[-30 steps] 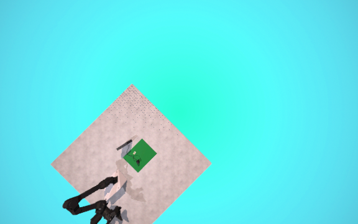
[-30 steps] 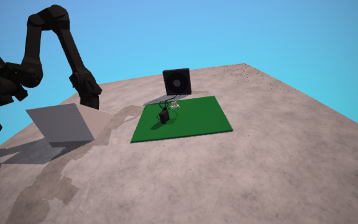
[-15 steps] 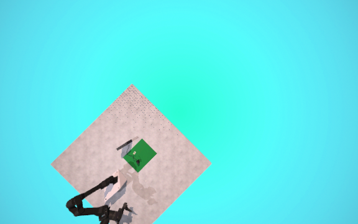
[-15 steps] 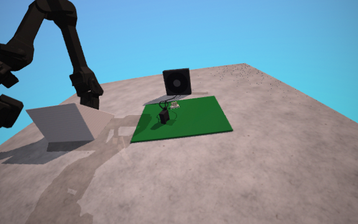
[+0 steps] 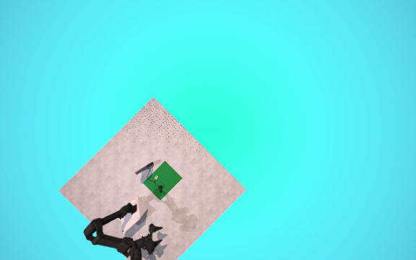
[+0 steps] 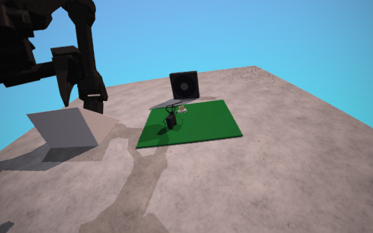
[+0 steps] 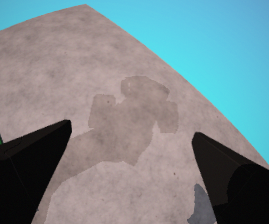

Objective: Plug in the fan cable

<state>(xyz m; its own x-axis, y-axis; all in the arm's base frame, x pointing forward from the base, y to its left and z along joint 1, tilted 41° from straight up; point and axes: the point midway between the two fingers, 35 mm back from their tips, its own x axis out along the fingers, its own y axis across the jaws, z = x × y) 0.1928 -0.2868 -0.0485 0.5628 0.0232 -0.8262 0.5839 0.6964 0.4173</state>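
My gripper tip is 28 cm to the right of the dark fan plug, 19 cm above it and 9 cm short of it. Also, from my gripper tip: black fan: 51 cm to the left, 15 cm below, 10 cm ahead; four-pin fan header: 38 cm to the left, 21 cm below, 10 cm ahead; green board: 32 cm to the left, 23 cm below, 13 cm ahead.
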